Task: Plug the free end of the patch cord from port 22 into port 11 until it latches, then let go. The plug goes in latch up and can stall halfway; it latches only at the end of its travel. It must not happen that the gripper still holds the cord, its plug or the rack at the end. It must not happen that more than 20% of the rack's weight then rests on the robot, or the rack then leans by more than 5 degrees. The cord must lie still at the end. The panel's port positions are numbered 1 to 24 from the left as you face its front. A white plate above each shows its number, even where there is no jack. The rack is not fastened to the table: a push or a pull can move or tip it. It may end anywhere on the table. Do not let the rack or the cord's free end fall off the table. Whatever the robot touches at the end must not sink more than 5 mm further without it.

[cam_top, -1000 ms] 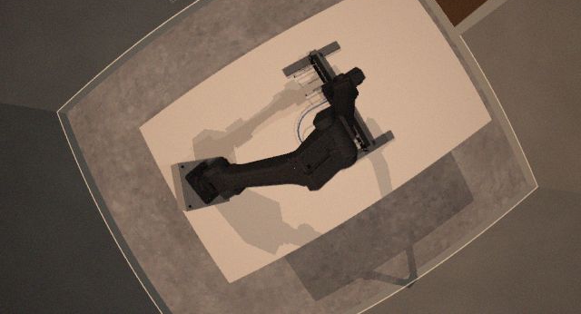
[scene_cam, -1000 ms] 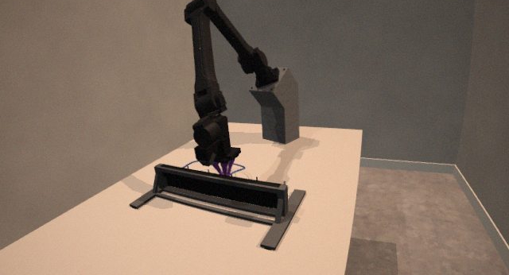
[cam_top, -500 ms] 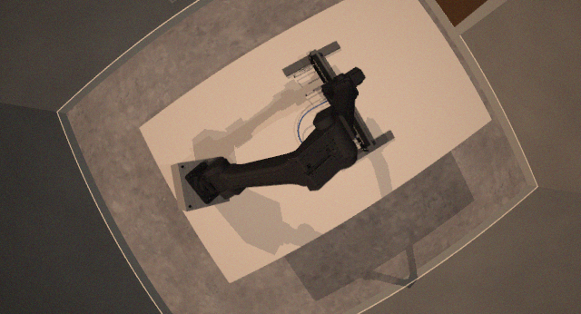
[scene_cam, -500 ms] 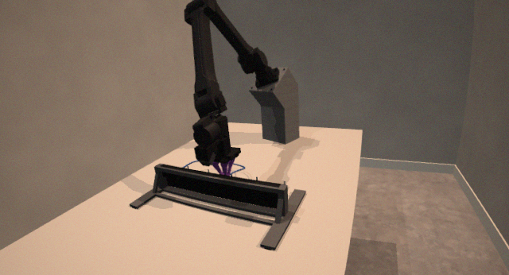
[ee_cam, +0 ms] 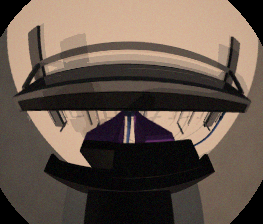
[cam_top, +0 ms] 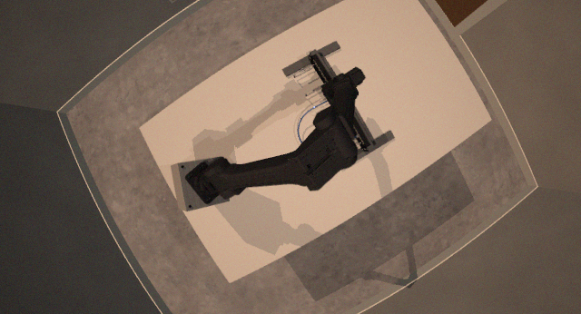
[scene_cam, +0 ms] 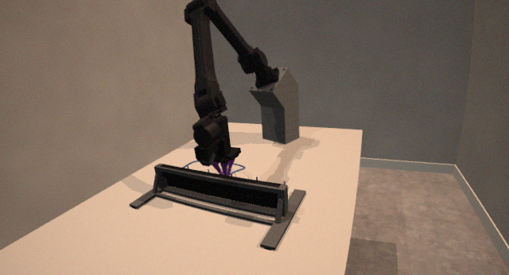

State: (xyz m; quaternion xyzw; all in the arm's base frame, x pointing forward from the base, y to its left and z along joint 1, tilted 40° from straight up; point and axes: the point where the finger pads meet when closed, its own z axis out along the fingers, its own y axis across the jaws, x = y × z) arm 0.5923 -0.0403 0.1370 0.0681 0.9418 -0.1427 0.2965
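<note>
My hand is 20 mm short of the plug and 10 mm to the left of it.
</note>
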